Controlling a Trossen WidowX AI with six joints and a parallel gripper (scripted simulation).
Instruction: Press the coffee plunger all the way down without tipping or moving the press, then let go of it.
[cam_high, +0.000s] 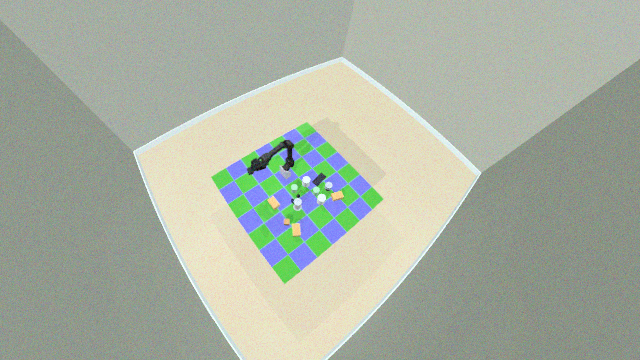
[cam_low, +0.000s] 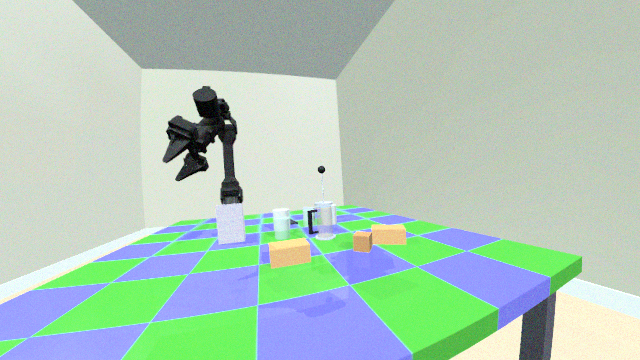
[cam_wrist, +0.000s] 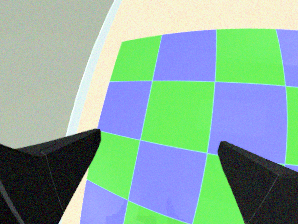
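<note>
Now: the coffee press 410 mm ahead of my gripper tip, 220 mm to the left of it and 140 mm below it.
</note>
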